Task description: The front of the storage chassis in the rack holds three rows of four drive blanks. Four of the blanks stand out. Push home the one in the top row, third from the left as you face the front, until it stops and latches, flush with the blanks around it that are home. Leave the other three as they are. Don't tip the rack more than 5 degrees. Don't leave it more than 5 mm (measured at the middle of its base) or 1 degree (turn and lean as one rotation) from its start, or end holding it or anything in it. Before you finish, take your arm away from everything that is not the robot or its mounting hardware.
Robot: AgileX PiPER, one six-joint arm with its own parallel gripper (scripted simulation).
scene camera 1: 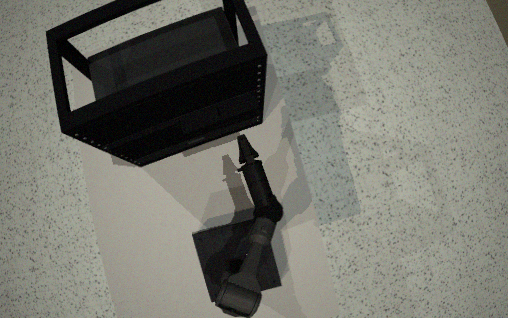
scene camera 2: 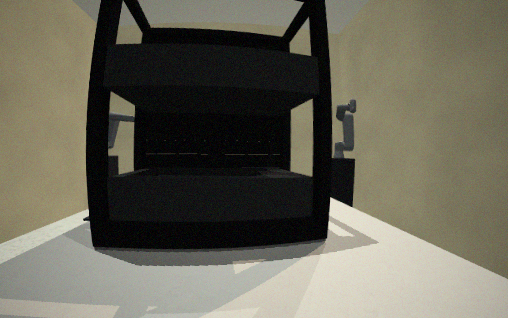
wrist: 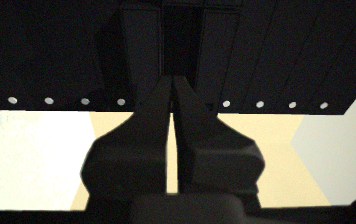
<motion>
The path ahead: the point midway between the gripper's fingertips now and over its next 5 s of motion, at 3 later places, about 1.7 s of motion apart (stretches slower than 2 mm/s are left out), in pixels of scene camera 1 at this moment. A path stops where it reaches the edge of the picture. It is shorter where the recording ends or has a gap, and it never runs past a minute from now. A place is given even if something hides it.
My gripper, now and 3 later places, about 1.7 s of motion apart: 240, 135; 203, 129; 200, 120; 199, 117
</motion>
